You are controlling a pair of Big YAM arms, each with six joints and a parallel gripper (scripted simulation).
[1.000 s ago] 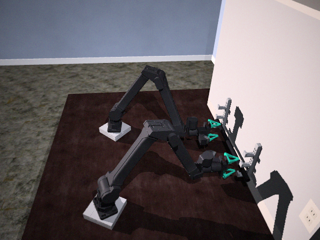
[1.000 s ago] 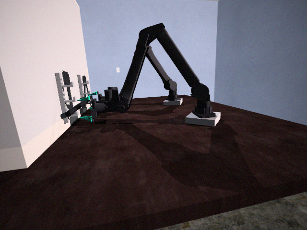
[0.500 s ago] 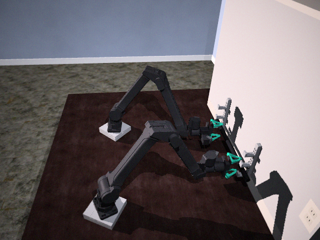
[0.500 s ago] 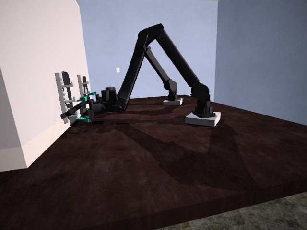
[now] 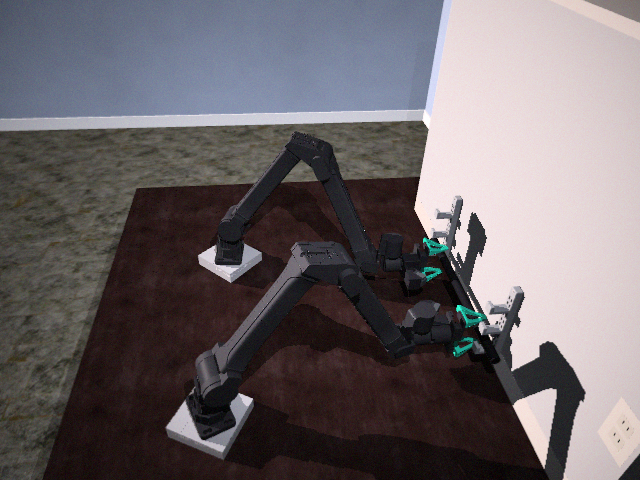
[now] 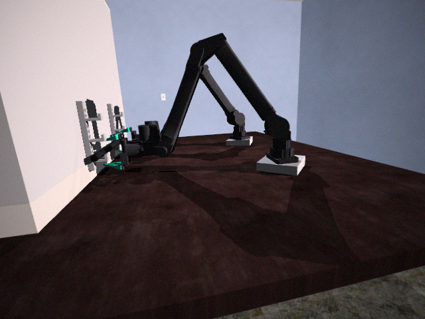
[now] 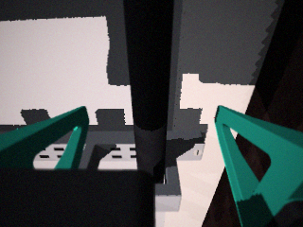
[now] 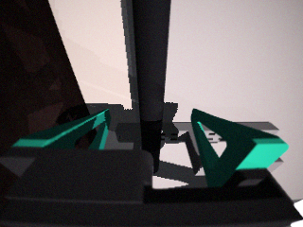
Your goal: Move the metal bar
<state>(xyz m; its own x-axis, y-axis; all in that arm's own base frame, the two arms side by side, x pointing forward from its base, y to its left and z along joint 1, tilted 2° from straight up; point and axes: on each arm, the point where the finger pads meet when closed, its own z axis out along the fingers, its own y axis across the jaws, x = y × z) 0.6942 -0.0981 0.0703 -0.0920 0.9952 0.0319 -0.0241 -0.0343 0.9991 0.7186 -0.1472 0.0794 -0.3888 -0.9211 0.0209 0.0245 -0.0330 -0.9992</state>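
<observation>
Right now the dark metal bar is 15 cm to the right of my left hand and 1 cm ahead of it. The rest, counted from my left hand: white wall 36 cm above, 20 cm ahead, 17 cm to the right.
The dark metal bar is 10 mm behind my right hand and 150 mm to the left of it. The rest, counted from my right hand: white wall 180 mm ahead, 130 mm to the left, 360 mm above.
</observation>
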